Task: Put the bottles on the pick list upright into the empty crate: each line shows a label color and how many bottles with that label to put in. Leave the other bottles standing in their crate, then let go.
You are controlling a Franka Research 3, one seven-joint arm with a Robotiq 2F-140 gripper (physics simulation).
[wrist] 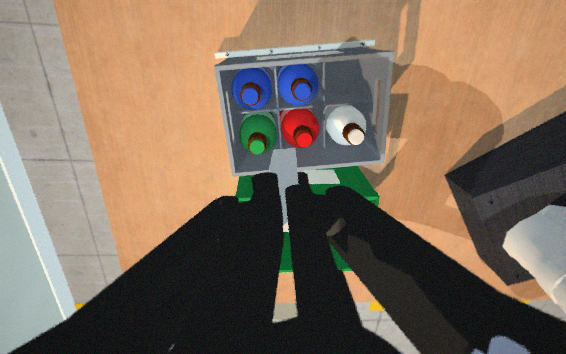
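The grey crate (387, 107) holds two blue-labelled bottles, one at back left (252, 90) and one at back middle (298, 85). A green bottle (258, 131), a red bottle (300, 126) and a white bottle (345, 124) stand in its front row. Its back right compartment is empty. The green crate (367, 189) is in front of it, mostly hidden by my fingers, so its inside cannot be made out. My gripper (286, 167) is shut with nothing held, its pads together over the grey crate's front edge in the view. The pick list's lines cannot be read.
A pale strip (295, 49) with screws lies behind the grey crate. A dark open box (505, 170) with a whitish object (542, 240) is at the right. The wooden table's left edge meets a grey tiled floor (55, 125). A pale panel (22, 255) is at lower left.
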